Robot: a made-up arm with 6 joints.
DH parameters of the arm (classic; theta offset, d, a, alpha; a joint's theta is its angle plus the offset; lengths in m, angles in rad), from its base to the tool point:
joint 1: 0 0.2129 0 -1.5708
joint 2: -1.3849 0 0.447 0
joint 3: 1.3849 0 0.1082 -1.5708
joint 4: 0 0.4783 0 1.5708
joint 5: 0 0 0.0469 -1.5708
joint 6: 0 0.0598 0 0
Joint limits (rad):
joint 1: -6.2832..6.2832
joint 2: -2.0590..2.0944
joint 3: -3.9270..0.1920
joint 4: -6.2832..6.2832
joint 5: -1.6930..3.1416
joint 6: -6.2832..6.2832
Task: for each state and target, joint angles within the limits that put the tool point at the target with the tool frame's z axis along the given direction. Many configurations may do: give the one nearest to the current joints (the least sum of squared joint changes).
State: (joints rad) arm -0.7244 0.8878 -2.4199 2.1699 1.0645 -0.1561
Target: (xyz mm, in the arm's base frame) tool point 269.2 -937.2 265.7 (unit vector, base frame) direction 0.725 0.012 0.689
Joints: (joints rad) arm -1.3383 1.1575 -2.3515 2.3488 1.6800 -0.1561
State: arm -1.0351 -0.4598 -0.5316 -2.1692 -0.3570 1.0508
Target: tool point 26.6 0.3 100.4 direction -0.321 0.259 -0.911
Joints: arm -0.7065 0.2674 0.1846 -2.7434 0.0293 1.0508
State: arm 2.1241 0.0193 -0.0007 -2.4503 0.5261 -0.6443
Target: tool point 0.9 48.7 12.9 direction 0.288 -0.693 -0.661
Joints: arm 1.2841 0.7308 0.0383 -1.6565 0.4937 -0.6443
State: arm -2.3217 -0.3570 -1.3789 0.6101 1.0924 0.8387
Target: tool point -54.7 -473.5 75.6 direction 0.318 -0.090 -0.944
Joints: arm -1.6417 0.3887 -0.6062 1.1677 0.3594 0.8387
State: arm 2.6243 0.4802 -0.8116 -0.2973 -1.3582 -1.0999
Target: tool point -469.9 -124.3 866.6 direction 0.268 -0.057 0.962
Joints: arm 3.3868 0.0074 -1.7077 -0.1215 -1.6909 -1.0999
